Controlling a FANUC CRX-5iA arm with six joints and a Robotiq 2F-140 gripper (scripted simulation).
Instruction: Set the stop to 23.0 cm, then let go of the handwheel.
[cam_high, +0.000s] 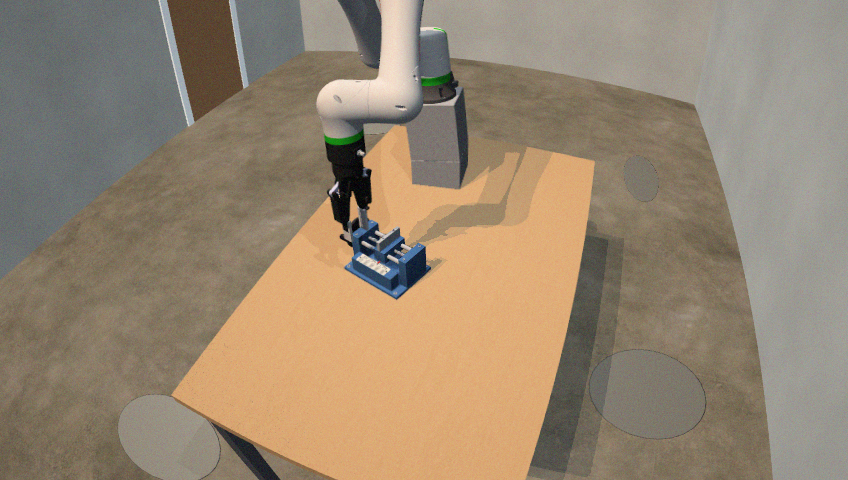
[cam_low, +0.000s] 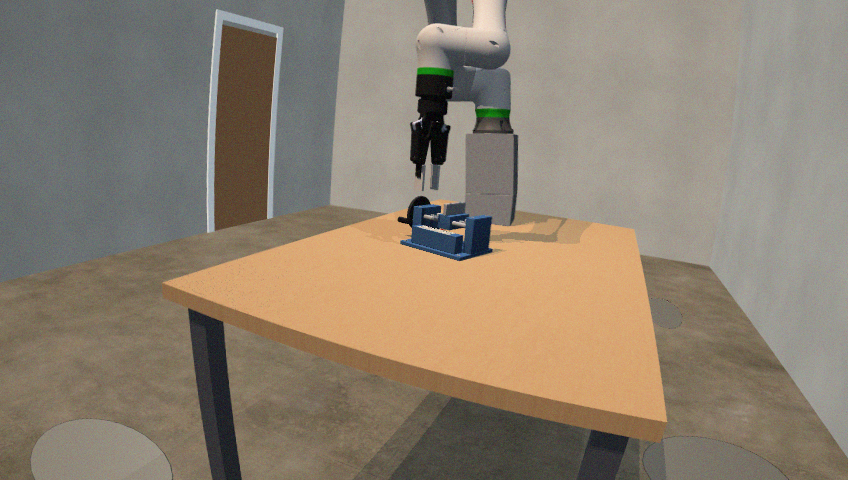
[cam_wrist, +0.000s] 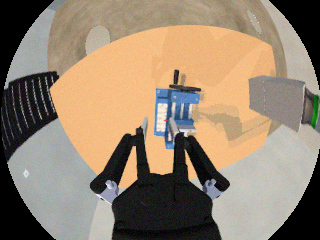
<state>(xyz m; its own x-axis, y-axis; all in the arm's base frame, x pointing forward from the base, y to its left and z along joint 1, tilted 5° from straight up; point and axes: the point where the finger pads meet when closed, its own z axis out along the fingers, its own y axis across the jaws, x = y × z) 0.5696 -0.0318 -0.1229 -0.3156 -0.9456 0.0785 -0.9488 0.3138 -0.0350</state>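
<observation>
My hand is 80 mm past the black handwheel, 70 mm to the left of it and 130 mm above it. From my hand the other things lie so: grey stop plate (50 mm behind, 60 mm to the left, 100 mm below).
</observation>
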